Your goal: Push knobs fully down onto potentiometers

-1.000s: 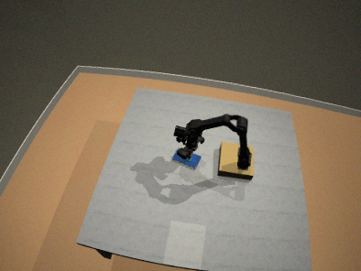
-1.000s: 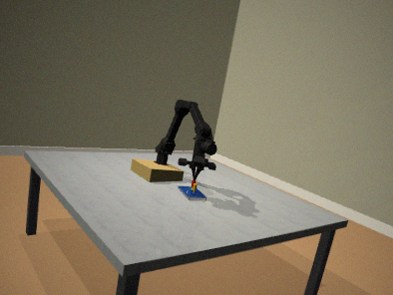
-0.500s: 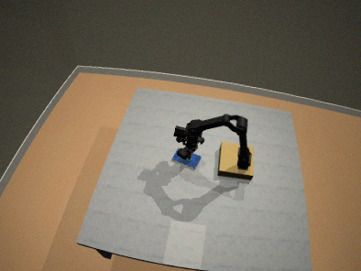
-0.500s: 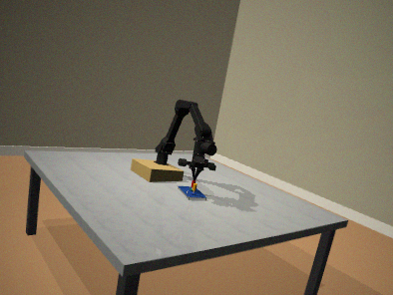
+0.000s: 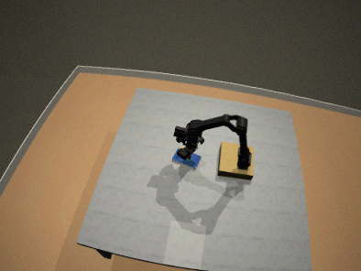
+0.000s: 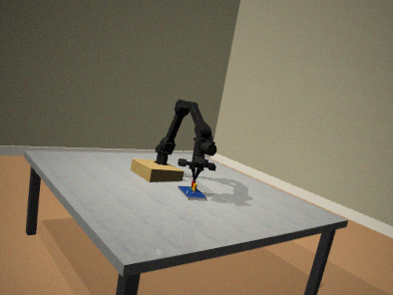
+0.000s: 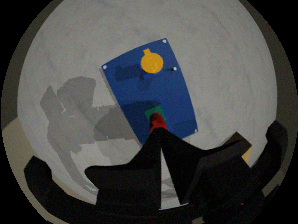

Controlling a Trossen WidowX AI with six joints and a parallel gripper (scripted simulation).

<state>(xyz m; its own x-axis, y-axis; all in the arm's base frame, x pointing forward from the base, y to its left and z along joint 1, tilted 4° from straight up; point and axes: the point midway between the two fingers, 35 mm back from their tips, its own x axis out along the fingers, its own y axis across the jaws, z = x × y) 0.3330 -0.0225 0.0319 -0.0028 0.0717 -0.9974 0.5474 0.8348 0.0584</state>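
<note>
Right now the red knob is 1 cm below my gripper tip. From my gripper tip the other things lie so: yellow knob: 6 cm ahead, 4 cm to the right, 1 cm below.
</note>
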